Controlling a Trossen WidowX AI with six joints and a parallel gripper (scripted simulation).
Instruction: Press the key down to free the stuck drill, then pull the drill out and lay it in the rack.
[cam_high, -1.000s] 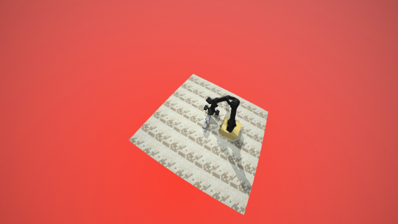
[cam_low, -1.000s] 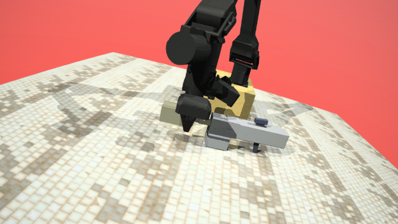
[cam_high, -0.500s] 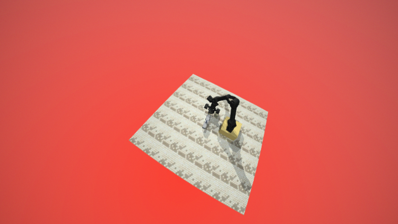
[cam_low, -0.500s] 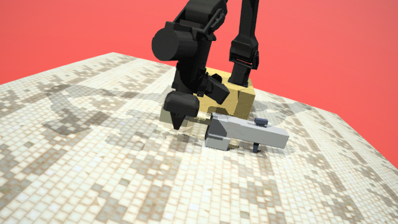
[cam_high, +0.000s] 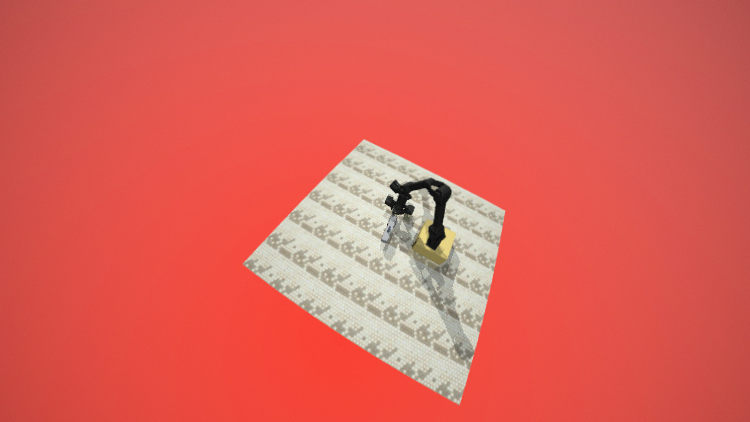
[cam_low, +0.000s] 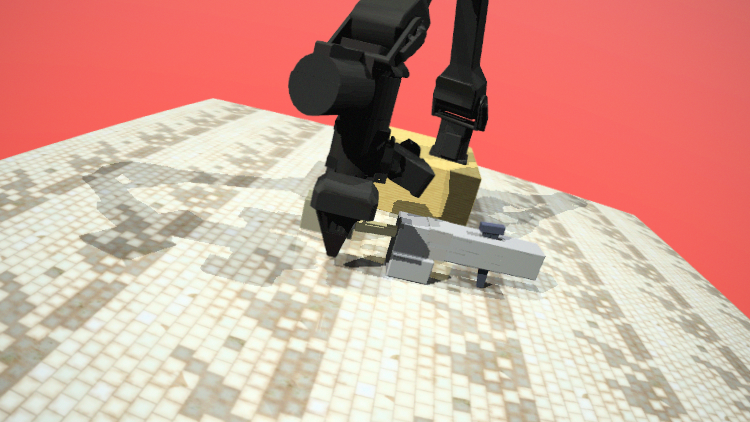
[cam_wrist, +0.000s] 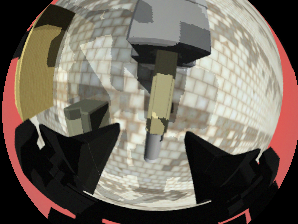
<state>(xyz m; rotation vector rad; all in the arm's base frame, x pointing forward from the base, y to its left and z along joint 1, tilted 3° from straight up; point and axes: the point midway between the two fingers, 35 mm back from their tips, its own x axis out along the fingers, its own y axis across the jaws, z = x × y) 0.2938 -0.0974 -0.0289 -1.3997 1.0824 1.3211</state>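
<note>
The drill is 10 mm behind my gripper tip, 50 mm to the left of it and 30 mm above it. The rest, counted from my gripper tip: dark key: 40 mm behind, 180 mm to the left, 30 mm above; grey housing: 30 mm behind, 150 mm to the left, 20 mm above; rack: 70 mm behind, 30 mm to the right.
</note>
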